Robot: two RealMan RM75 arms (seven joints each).
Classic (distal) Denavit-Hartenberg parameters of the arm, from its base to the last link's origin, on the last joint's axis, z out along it. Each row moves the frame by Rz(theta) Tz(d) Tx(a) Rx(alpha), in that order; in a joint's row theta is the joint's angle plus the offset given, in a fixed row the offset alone. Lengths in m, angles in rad.
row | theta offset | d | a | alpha
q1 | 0 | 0.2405 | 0 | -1.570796
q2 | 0 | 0 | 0 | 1.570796
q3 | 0 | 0.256 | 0 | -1.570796
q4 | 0 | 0 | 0 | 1.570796
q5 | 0 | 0.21 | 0 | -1.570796
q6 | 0 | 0 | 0 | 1.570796
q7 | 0 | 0.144 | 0 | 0
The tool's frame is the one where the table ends.
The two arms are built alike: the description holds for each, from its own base.
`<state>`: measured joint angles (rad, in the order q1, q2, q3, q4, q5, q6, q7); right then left.
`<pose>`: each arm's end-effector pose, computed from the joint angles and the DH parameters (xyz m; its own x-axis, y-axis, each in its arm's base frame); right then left.
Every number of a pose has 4 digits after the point.
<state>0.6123 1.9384 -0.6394 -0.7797 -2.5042 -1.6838 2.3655 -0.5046 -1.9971 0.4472 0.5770 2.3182 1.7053 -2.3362</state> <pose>0.3024 0.3356 0.0633 0.2731 -0.9534 -0.1285 -0.9601 -0.2617 -0.0985 -0.3142 0.2926 0.0241 -0.0151 0.9613 0.2752 0.9532 -0.0694 0.2944</pose>
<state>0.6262 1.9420 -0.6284 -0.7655 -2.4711 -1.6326 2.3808 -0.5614 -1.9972 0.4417 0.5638 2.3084 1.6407 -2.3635</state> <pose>0.2977 0.3467 0.0617 0.2634 -0.9458 -0.1901 -0.9639 -0.2501 -0.0916 -0.3025 0.3165 0.0227 -0.0119 0.9501 0.3116 0.9573 -0.0792 0.2779</pose>
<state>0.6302 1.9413 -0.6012 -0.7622 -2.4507 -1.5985 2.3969 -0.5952 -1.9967 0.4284 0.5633 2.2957 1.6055 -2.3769</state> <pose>0.2972 0.3539 0.0654 0.2392 -0.9380 -0.2509 -0.9707 -0.2247 -0.0853 -0.2942 0.3320 0.0252 -0.0096 0.9373 0.3483 0.9574 -0.0919 0.2736</pose>
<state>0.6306 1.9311 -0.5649 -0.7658 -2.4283 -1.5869 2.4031 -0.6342 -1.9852 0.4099 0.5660 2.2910 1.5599 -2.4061</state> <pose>0.2975 0.3591 0.0754 0.2213 -0.9248 -0.3095 -0.9752 -0.2087 -0.0737 -0.2872 0.3510 0.0335 -0.0171 0.9190 0.3938 0.9622 -0.0920 0.2564</pose>
